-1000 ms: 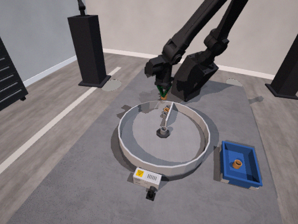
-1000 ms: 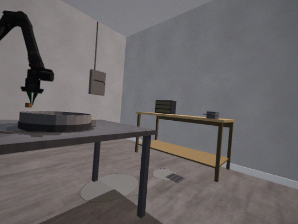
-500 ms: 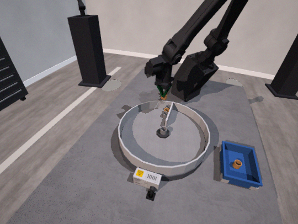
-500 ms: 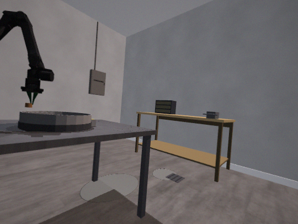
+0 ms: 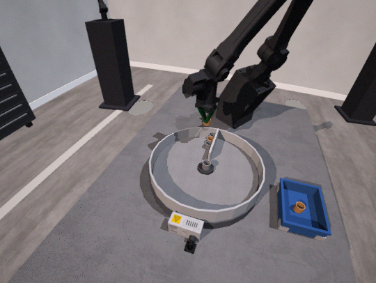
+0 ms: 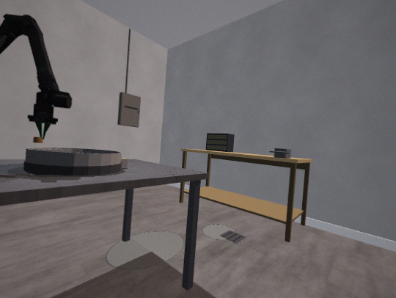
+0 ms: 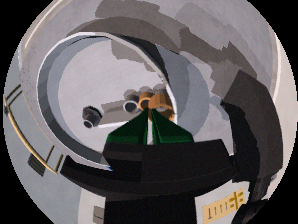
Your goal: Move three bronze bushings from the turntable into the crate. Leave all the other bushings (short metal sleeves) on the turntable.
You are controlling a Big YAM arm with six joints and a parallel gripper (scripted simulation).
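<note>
Now: hand 270 mm short of the blue crate, 370 mm to the right of it and 130 mm above it. Also, from my hand: round turntable: 180 mm ahead, 30 mm to the left, 100 mm below.
</note>
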